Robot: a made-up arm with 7 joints. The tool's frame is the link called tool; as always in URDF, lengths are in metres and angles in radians. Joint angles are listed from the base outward. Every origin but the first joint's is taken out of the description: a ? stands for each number. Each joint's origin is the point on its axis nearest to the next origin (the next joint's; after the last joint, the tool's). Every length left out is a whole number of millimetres.
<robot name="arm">
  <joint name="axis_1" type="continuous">
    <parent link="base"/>
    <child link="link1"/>
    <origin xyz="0 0 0.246" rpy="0 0 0"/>
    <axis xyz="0 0 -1"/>
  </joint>
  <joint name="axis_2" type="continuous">
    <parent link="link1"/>
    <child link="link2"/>
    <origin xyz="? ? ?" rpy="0 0 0"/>
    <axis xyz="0 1 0"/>
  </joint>
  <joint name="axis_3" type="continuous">
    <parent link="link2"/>
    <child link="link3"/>
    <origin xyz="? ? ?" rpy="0 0 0"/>
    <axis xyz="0 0 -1"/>
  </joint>
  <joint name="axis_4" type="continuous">
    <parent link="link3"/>
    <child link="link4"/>
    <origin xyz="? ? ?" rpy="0 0 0"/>
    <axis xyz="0 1 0"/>
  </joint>
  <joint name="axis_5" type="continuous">
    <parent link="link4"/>
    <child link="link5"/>
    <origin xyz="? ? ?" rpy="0 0 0"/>
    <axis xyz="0 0 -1"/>
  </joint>
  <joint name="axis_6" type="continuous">
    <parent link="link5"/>
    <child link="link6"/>
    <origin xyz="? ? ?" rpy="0 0 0"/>
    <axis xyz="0 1 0"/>
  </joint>
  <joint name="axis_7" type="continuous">
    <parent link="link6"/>
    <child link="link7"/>
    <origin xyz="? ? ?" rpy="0 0 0"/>
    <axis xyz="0 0 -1"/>
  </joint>
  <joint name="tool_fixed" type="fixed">
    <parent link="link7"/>
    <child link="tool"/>
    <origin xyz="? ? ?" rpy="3.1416 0 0"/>
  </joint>
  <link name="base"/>
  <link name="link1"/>
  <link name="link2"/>
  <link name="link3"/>
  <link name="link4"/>
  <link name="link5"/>
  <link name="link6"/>
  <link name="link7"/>
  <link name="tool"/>
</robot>
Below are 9 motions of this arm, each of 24 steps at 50 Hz.
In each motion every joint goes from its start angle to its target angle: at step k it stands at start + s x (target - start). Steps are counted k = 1, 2, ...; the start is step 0. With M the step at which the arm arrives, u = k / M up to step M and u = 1 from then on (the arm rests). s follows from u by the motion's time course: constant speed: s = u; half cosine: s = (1 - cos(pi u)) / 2; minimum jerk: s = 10 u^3 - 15 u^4 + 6 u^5.
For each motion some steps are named. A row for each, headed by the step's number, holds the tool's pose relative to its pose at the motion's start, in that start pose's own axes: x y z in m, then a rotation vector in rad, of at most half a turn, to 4 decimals.
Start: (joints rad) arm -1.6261 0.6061 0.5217 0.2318 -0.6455 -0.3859 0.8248
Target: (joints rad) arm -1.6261 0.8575 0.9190 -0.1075 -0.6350 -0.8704 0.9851
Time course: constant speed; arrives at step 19
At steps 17, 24:
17: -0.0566 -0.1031 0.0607 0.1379 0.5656 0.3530
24: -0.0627 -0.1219 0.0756 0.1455 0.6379 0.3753

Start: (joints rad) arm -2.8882 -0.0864 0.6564 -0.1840 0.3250 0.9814 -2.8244
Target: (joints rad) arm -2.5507 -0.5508 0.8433 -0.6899 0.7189 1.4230 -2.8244
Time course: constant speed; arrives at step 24
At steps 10, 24:
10: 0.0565 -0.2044 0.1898 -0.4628 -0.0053 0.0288
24: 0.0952 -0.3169 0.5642 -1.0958 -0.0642 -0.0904

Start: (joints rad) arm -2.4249 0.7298 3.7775 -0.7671 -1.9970 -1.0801 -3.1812
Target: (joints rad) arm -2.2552 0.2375 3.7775 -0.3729 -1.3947 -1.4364 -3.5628
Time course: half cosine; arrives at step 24
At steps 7, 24:
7: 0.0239 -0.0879 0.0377 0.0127 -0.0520 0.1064
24: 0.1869 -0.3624 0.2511 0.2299 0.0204 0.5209

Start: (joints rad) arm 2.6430 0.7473 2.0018 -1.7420 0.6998 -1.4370 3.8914
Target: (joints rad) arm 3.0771 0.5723 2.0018 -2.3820 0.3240 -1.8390 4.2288
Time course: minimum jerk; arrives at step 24
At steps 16, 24:
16: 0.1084 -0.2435 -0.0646 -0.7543 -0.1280 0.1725
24: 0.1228 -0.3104 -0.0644 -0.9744 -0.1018 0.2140

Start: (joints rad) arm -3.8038 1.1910 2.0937 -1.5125 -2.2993 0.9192 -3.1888
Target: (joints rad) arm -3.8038 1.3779 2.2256 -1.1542 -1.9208 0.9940 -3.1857
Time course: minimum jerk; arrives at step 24
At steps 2, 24:
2: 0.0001 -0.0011 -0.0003 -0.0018 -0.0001 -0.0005
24: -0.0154 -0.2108 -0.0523 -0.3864 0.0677 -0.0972

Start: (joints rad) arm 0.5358 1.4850 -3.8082 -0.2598 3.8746 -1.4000 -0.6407
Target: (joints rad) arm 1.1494 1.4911 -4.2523 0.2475 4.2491 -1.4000 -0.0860
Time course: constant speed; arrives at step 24
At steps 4, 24:
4: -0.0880 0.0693 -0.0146 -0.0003 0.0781 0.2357
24: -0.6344 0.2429 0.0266 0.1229 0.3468 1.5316

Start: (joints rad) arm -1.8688 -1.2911 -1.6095 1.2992 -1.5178 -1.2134 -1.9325
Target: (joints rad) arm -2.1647 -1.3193 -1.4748 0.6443 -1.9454 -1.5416 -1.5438
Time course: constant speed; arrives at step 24
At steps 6, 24:
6: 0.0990 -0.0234 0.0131 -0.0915 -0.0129 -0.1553
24: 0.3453 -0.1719 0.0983 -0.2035 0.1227 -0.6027

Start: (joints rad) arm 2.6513 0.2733 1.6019 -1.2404 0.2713 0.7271 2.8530
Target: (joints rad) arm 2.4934 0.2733 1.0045 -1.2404 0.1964 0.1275 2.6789
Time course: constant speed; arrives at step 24
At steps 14, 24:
14: 0.0415 -0.1748 0.0034 -0.1454 -0.3345 -0.4747
24: 0.0261 -0.3061 0.0408 -0.3073 -0.6064 -0.7574

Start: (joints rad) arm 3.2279 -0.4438 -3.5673 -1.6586 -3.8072 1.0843 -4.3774
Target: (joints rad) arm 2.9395 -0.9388 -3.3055 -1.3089 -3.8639 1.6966 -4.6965
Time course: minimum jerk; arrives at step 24
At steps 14, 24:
14: -0.1472 -0.0886 0.2026 0.0800 0.1099 0.1149
24: -0.1906 -0.1876 0.3127 0.1239 0.1552 0.1793

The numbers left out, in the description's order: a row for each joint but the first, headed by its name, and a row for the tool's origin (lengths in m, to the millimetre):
axis_2: 0 -0.012 0
axis_3: 0 0 0.498
axis_4: 0 -0.016 0
axis_5: 0 0 0.349
axis_6: 0 0 0
axis_7: 0 0 0.162
tool: 0 0 0

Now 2 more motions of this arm.
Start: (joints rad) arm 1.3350 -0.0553 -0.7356 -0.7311 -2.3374 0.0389 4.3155
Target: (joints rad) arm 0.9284 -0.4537 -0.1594 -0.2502 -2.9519 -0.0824 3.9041
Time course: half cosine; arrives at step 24
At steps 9, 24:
9: -0.0566 0.0399 -0.0328 -0.0521 0.0697 -0.3143
24: -0.0643 0.1362 -0.0928 -0.2077 0.0835 -0.9041

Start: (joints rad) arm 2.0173 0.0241 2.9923 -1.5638 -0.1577 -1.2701 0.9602
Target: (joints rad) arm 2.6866 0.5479 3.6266 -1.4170 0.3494 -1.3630 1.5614
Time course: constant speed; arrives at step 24
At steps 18, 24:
18: -0.4521 -0.1776 -0.0274 0.1523 0.6623 -0.4052
24: -0.6072 -0.1293 -0.0061 0.3681 0.8432 -0.5317

